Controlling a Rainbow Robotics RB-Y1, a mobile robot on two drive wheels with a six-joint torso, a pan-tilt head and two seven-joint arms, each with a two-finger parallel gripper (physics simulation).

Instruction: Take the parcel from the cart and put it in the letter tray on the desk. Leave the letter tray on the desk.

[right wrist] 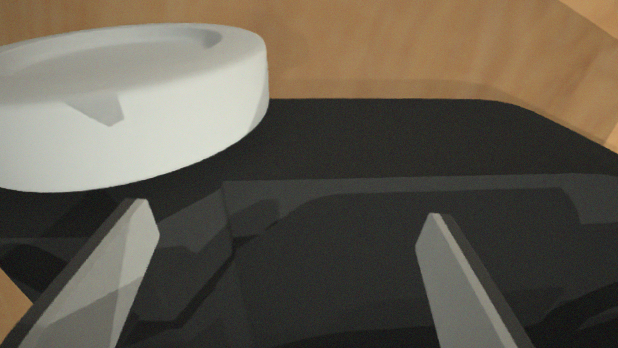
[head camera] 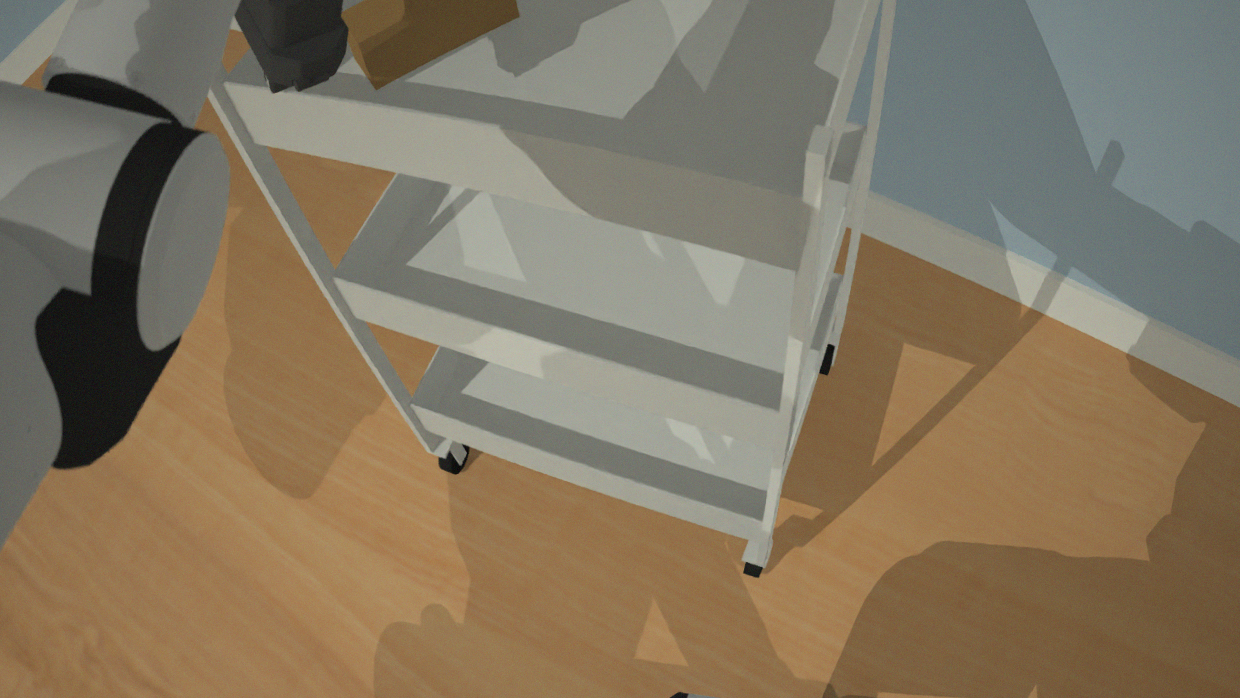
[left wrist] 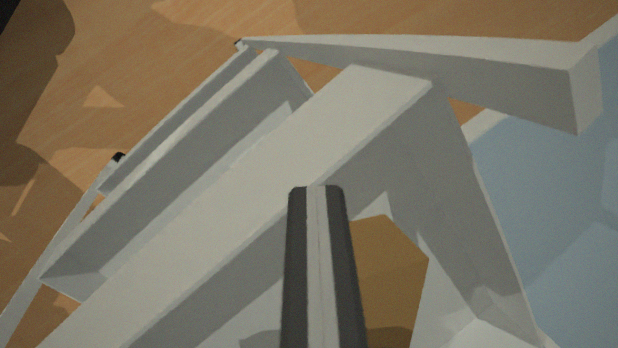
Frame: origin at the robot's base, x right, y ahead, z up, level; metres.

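Where they show: left gripper, between the fingertips: (head camera: pixel 281 82) (left wrist: pixel 316 204); right gripper, between the fingertips: (right wrist: pixel 288 224).
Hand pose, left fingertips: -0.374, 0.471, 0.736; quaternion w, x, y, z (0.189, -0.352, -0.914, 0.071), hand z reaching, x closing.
Things, the pixels of their centre, and the offset from my left fingertips, as dx, dy, dz. "pt": a spot on its surface instead.
- brown box, middle of its body: (head camera: pixel 428 14) (left wrist: pixel 363 312) +0.059, +0.126, -0.047
- white cart, a spot on its surface: (left wrist: pixel 250 175) pt +0.017, -0.008, -0.048
The parcel, a brown box (head camera: pixel 433 39) (left wrist: pixel 390 270), lies in the top tray of the white cart (head camera: pixel 364 143) (left wrist: pixel 250 175). The head camera view cuts it off at the top edge. My left gripper (head camera: pixel 290 84) (left wrist: pixel 316 204) is shut with nothing between its fingers. In the head camera view it shows left of the parcel at the cart's near left corner. In the left wrist view its fingers hide part of the parcel. My right gripper (right wrist: pixel 288 224) is open and empty, in front of the robot's black base. The letter tray and the desk do not show.
The cart has two lower shelves (head camera: pixel 555 320) and black casters (head camera: pixel 452 459). A blue wall (head camera: pixel 954 130) (left wrist: pixel 560 215) with a pale baseboard stands behind it. A white round part (right wrist: pixel 150 135) sits on the black base (right wrist: pixel 375 140). Wooden floor surrounds the cart.
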